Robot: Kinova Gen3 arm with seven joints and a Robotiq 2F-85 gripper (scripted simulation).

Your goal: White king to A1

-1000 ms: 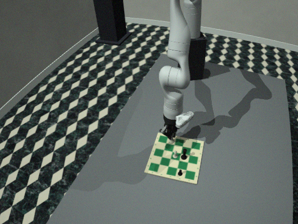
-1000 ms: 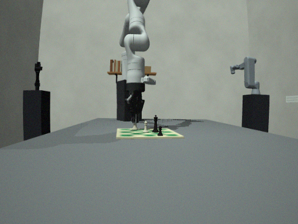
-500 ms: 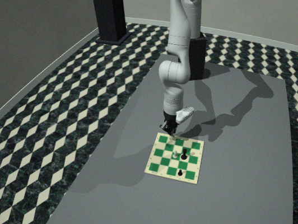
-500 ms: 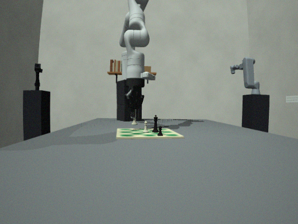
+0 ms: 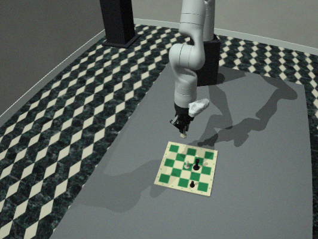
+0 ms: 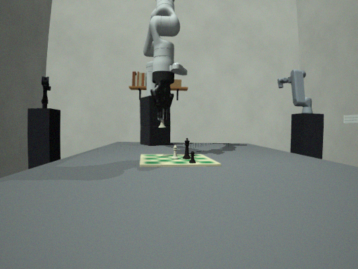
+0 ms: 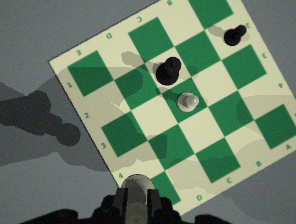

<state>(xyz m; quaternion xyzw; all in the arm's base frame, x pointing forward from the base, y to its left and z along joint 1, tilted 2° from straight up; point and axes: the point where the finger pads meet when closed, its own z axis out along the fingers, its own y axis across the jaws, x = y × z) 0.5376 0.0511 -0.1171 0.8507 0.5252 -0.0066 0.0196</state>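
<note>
The black pawn is 15 cm ahead of my hand, 9 cm to the left of it and 13 cm below it. From my hand the other things lie so: small white piece: 8 cm ahead, 4 cm to the left, 12 cm below; white king: 1 cm below; tall black piece: 7 cm ahead, 8 cm to the left, 11 cm below.
</note>
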